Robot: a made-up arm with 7 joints.
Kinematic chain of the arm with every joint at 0, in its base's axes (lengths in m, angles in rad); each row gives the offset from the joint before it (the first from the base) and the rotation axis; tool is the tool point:
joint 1: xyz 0 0 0 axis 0 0.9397 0.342
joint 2: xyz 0 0 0 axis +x
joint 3: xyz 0 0 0 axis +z
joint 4: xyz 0.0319 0 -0.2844 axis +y
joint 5: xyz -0.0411 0 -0.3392 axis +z
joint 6: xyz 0 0 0 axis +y
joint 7: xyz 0 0 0 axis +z
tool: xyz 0 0 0
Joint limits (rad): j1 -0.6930..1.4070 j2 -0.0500..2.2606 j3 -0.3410..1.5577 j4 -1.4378..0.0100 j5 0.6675..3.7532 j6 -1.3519..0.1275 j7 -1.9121..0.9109
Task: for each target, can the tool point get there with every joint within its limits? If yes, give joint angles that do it. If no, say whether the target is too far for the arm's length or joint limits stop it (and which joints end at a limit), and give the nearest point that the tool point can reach.
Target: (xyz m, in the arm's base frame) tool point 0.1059 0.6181 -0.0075
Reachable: yes | joints -0.2254 1.3910 1.0146 -0.3302 2.3337 -1.0402 -1.0948
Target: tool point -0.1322 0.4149 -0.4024
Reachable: yes | joints 0.4067 0.3344 1.2572 -0.9052 1.3405 -0.6953 -1.4207
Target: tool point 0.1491 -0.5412 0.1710
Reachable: no: joint limits stop it (at a limit: joint 1, joint 2, joint 3, joint 4) | nearest point 0.4507 -0.2375 -0.0947 | short by 0.504 m
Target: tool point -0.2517 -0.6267 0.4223
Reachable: no: too far | nearest point -0.1773 0.0667 0.4823 | short by 0.700 m
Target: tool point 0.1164 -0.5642 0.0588
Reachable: no: joint limits stop it (at a limit: joint 1, joint 2, joint 3, joint 4) | nearest point 0.4507 -0.2375 -0.0947 | short by 0.492 m
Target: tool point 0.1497 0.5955 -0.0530
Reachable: yes | joints 0.1893 1.5215 0.0334 -0.6178 3.2089 -1.1736 -1.6003
